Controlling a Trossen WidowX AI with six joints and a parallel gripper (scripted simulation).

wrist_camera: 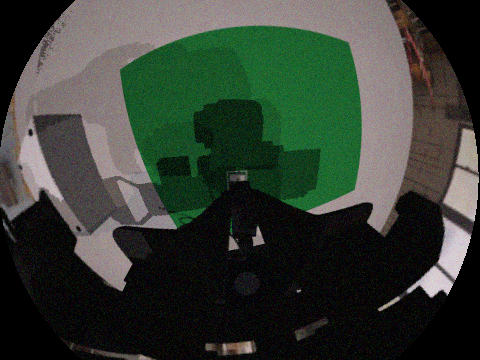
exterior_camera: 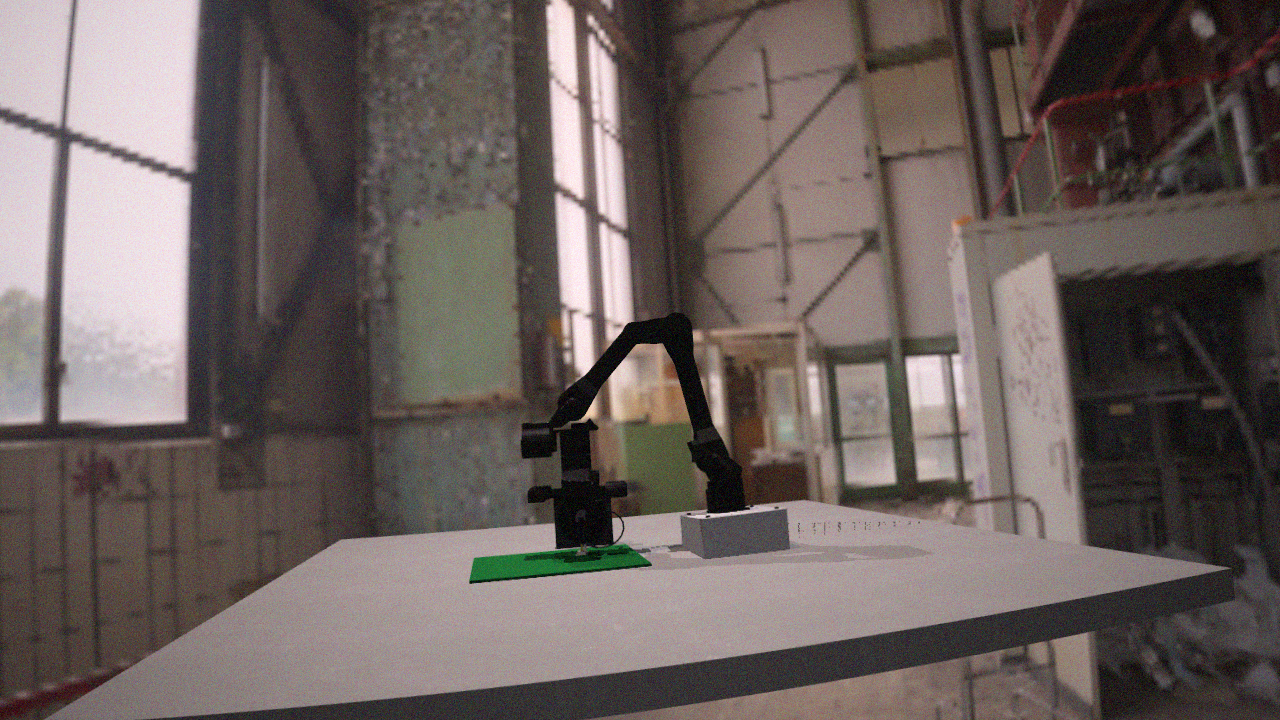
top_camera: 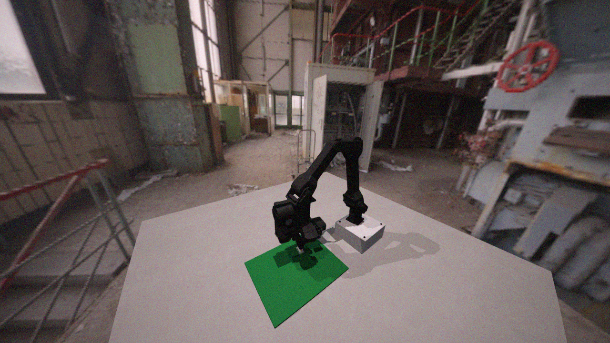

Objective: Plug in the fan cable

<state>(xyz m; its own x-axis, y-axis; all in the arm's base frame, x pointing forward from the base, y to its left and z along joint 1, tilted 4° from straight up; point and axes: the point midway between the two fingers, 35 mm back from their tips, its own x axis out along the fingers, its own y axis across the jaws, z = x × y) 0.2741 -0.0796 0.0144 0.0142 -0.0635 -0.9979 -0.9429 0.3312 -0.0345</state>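
My gripper tip is 1 cm to the left of the beige four-pin header and 4 cm above it. From my gripper tip the other things lie so: green board (6 cm ahead, 4 cm to the left, 5 cm below); black plug (1 cm to the right, 1 cm above); black fan (4 cm behind, 13 cm to the right, 2 cm above).
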